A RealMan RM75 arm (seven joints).
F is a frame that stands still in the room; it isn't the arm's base.
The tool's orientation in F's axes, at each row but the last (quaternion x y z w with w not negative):
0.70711, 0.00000, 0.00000, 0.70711
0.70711, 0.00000, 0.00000, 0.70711
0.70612, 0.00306, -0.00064, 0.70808
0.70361, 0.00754, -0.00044, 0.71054
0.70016, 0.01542, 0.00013, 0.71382
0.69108, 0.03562, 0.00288, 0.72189
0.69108, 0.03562, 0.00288, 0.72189
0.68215, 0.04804, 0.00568, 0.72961
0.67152, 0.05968, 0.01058, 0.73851
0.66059, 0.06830, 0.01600, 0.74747
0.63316, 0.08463, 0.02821, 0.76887
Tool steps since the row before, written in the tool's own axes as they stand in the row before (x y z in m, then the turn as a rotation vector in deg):
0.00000, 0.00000, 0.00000, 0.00, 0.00, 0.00
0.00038, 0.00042, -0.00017, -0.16, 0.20, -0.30
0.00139, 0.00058, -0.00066, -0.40, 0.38, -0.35
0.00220, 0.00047, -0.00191, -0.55, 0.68, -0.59
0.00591, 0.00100, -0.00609, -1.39, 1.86, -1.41
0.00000, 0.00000, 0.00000, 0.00, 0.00, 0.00
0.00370, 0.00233, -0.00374, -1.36, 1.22, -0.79
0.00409, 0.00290, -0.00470, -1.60, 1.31, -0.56
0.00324, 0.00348, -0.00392, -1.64, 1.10, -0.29
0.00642, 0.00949, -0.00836, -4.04, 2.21, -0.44
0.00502, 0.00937, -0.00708, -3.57, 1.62, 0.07
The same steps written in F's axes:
0.00000, 0.00000, 0.00000, 0.00, 0.00, 0.00
0.00038, 0.00017, 0.00042, -0.16, 0.30, 0.20
0.00139, 0.00067, 0.00057, -0.40, 0.35, 0.38
0.00219, 0.00194, 0.00043, -0.55, 0.59, 0.68
0.00579, 0.00624, 0.00075, -1.38, 1.42, 1.86
0.00000, 0.00000, 0.00000, 0.00, 0.00, 0.00
0.00359, 0.00403, 0.00199, -1.35, 0.77, 1.25
0.00387, 0.00518, 0.00233, -1.56, 0.53, 1.37
0.00304, 0.00453, 0.00286, -1.59, 0.24, 1.19
0.00596, 0.01017, 0.00789, -3.91, 0.25, 2.46
0.00436, 0.00946, 0.00739, -3.40, -0.29, 1.93

